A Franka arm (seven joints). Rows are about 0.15 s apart.
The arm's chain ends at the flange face. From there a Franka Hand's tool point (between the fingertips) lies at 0.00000 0.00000 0.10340 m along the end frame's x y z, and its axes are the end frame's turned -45 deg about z.
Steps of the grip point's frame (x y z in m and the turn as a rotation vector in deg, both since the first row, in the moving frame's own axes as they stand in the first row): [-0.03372, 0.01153, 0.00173, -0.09, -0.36, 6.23]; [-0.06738, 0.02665, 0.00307, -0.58, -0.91, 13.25]
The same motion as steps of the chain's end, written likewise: [-0.01532, 0.03144, 0.00173, -0.32, -0.19, 6.23]; [-0.02816, 0.06465, 0.00309, -1.05, -0.23, 13.25]
